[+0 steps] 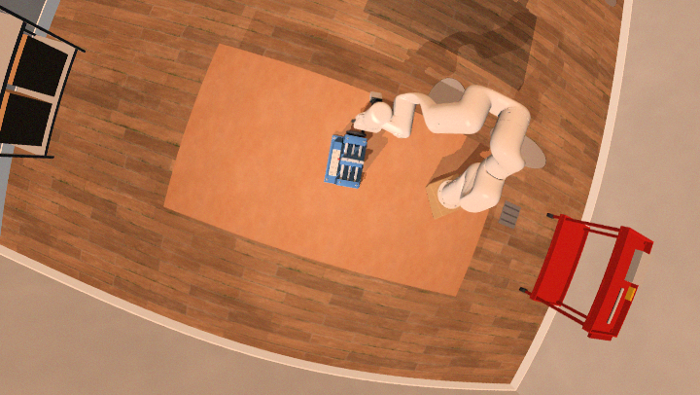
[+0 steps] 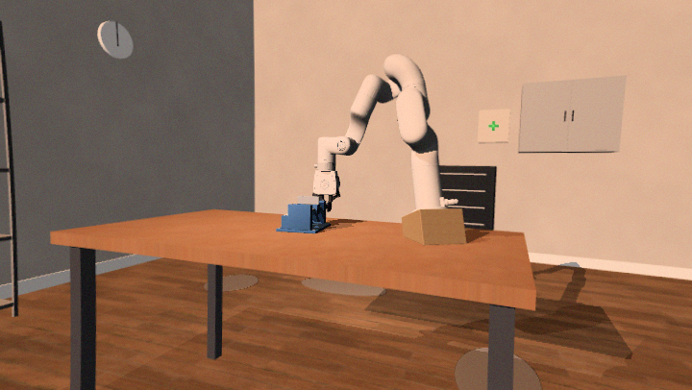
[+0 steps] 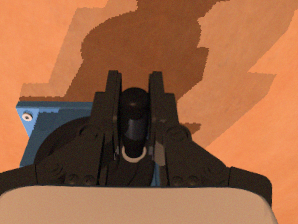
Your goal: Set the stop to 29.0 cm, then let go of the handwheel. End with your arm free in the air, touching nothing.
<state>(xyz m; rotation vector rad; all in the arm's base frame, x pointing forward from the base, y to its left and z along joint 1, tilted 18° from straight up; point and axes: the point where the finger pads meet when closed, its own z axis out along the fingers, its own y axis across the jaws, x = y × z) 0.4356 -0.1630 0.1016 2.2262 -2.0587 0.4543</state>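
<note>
The black crank handle lies 10 mm to the left of my hand. Also, from my hand: stop block: 150 mm to the left, 30 mm ahead, 20 mm above; then black handwheel: 20 mm to the left, 10 mm ahead.
</note>
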